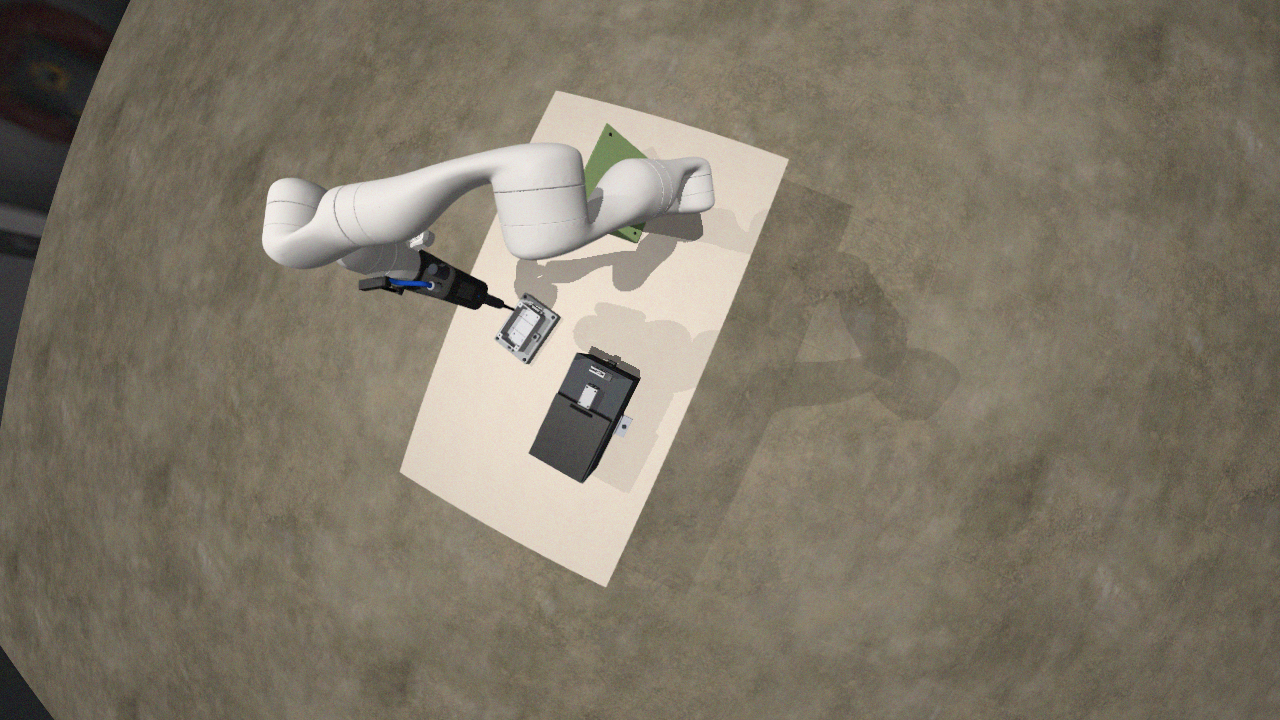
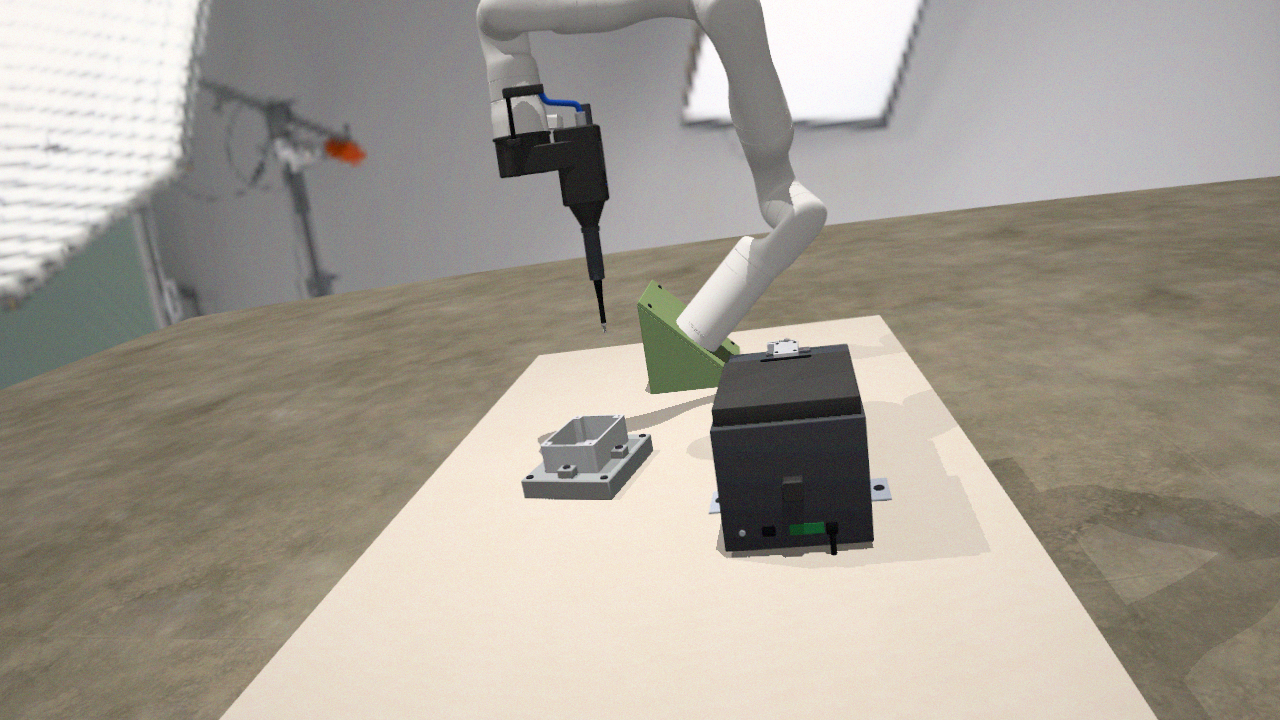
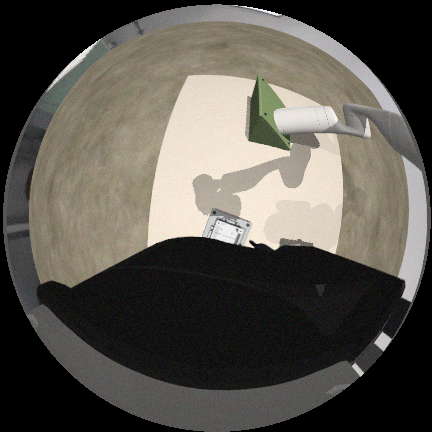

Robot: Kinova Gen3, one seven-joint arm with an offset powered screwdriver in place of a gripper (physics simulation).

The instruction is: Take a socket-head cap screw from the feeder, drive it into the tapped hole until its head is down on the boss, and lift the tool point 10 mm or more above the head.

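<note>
My gripper, a black screwdriver (image 1: pixel 512 308) (image 2: pixel 603 325) (image 3: pixel 251 243), points down with a small silvery screw (image 2: pixel 604 329) at its tip. The tip is well above the mat, apart from everything below. The grey part (image 1: pixel 538 338) (image 2: pixel 567 489) (image 3: pixel 214 218) is a square base with an open box on it. Small bosses (image 2: pixel 566 471) (image 2: pixel 619 449) stand beside the box walls; I cannot tell which hole is the tapped one. The dark feeder (image 1: pixel 572 434) (image 2: pixel 792 456) stands beside the part, with a light pick-up block (image 1: pixel 588 394) (image 2: pixel 784 347) on top.
A pale mat (image 1: pixel 483 465) (image 2: pixel 501 626) (image 3: pixel 185 125) lies under the part and the feeder. The green wedge mount (image 1: pixel 601 163) (image 2: pixel 671 358) (image 3: pixel 265 120) carries the arm's base at the far end. The arm (image 1: pixel 420 201) (image 2: pixel 751 98) arches high over the mat.
</note>
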